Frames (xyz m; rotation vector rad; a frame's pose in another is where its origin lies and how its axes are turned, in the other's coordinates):
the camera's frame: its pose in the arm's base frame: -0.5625 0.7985 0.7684 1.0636 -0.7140 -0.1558
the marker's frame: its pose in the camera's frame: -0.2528 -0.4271 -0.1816 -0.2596 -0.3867 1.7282
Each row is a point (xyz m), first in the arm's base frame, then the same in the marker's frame.
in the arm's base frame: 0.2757 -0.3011 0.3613
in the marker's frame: -0.8443 -1.1308 -0.0400
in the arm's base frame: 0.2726 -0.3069 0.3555
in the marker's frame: -0.8506 -1.1292 -0.0341
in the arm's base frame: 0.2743 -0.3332 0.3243
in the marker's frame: -0.8889 -1.1254 -0.0203
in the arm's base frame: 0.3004 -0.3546 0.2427
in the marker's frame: -0.9715 -1.0954 -0.0291
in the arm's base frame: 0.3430 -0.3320 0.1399
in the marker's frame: -1.0523 -1.0312 -0.0764
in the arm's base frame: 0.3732 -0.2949 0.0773
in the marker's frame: -1.0904 -0.9794 -0.1219
